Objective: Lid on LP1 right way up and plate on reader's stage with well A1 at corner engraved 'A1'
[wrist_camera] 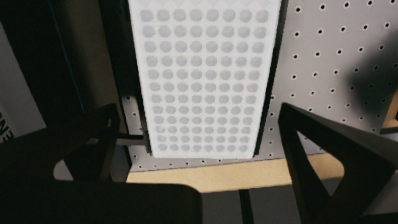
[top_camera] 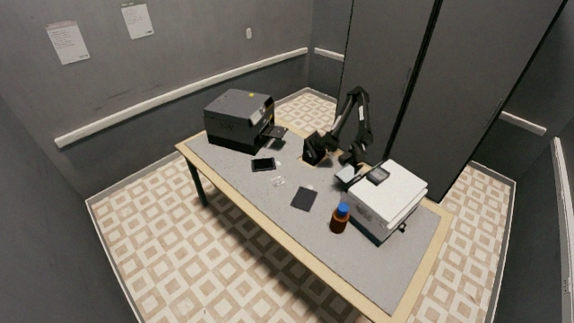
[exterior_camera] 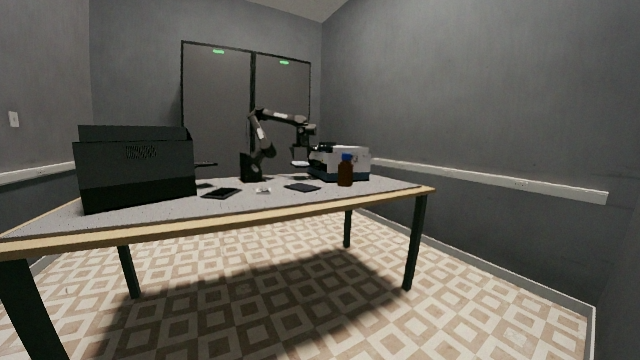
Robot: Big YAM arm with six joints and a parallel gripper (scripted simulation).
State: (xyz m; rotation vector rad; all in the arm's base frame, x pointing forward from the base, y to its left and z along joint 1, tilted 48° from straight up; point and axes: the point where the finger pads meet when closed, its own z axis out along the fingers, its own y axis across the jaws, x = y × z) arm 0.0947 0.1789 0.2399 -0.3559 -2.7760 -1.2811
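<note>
Now: hand 40 mm above the white multi-well plate. Round my hand: LP1 label: 120 mm ahead, 460 mm to the right, 140 mm below; dark flat pad: 260 mm ahead, 140 mm to the right, 130 mm below; brown capped bottle: 310 mm ahead, 120 mm to the left, 20 mm below.
</note>
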